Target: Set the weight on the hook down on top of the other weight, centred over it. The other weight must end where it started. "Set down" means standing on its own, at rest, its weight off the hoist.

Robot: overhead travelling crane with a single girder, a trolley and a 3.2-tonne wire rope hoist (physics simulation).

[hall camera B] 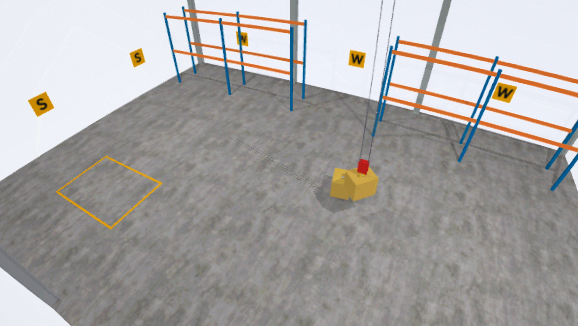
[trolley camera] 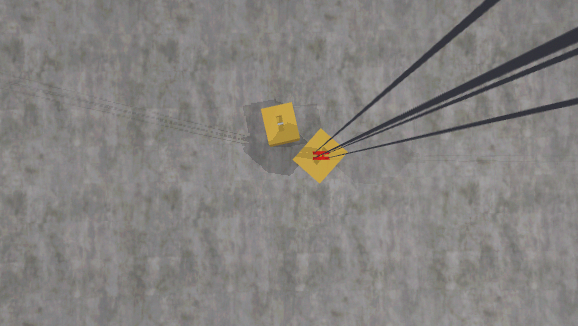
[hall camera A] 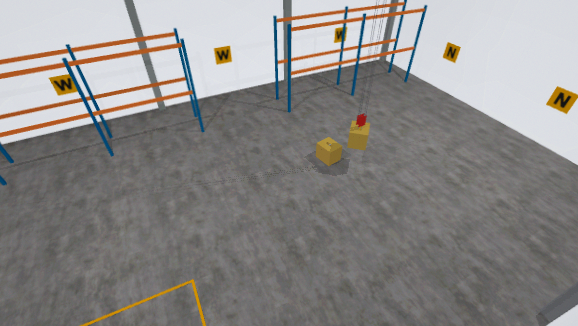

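Observation:
The hook block (hall camera A: 361,120) (hall camera B: 363,166) (trolley camera: 321,156) is red and hangs on its ropes; it is shut on a yellow weight (hall camera A: 358,141) (hall camera B: 365,187) (trolley camera: 320,172), which hangs right under it. The other yellow weight (hall camera A: 328,153) (hall camera B: 338,188) (trolley camera: 290,117) stands upright on the floor. In the trolley view the hanging weight is to the lower right of the standing one, turned at a different angle, and not over it. In hall camera B the hanging weight partly hides the standing one. The hook itself is too small to make out.
Blue and orange racks (hall camera A: 289,70) (hall camera A: 88,107) (hall camera B: 291,70) (hall camera B: 480,115) stand along the wall with the W signs. A yellow outlined rectangle (hall camera A: 137,303) (hall camera B: 134,170) is marked on the floor, away from both weights.

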